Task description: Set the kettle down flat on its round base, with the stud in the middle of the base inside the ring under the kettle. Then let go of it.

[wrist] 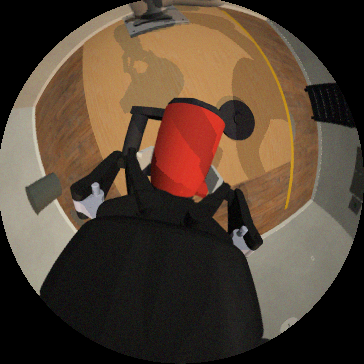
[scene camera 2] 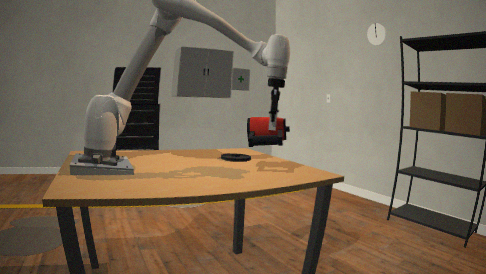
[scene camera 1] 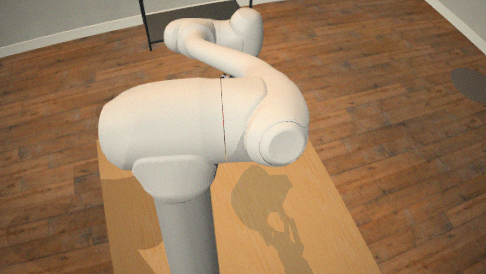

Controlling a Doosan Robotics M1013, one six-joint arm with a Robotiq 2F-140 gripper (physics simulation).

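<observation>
The red kettle (scene camera 2: 260, 128) (wrist: 186, 147) lies on its side in the air above the table, its black handle along its lower side in scene camera 2. My gripper (scene camera 2: 272, 126) (wrist: 180, 162) is shut on the kettle's red body, with one finger pad on each side. The kettle's black bottom end points toward the arm's base side. The round black base (scene camera 2: 229, 157) (wrist: 244, 126) lies flat on the table, below the kettle and nearer the arm's base. Its stud shows faintly in the wrist view. The kettle and gripper are hidden behind the arm in scene camera 1.
The wooden table (scene camera 1: 330, 220) (scene camera 2: 165, 192) (wrist: 200, 55) carries the arm's mounting plate (scene camera 2: 102, 170) (wrist: 157, 23). A shelf rack (scene camera 2: 401, 100) with brown boxes stands at the right in scene camera 2. A black tool cabinet (scene camera 2: 145, 127) stands behind the arm.
</observation>
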